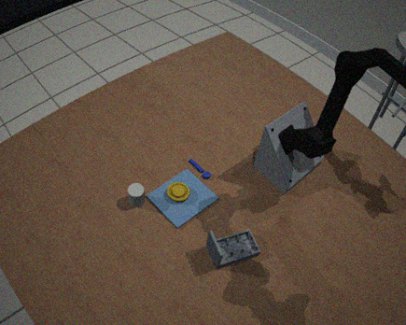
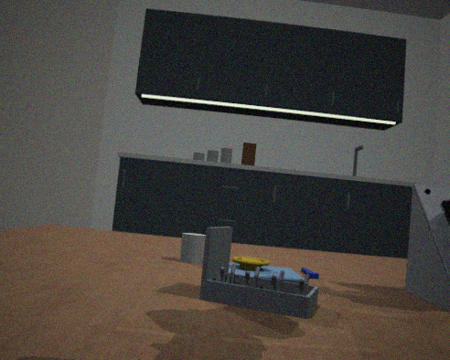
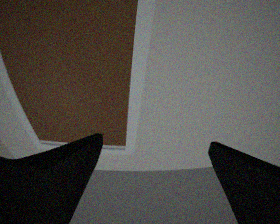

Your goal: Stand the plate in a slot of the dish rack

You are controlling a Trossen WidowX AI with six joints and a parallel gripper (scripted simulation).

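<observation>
Now: gripper tip 660 mm to the left of the yellow plate, 590 mm above it and 330 mm short of it. From my gripper tip the other things lie so: grey dish rack 580 mm below, 440 mm to the right, 340 mm ahead; blue spoon 680 mm to the right, 600 mm below, 220 mm ahead; blue mat 650 mm to the right, 600 mm below, 330 mm ahead.
</observation>
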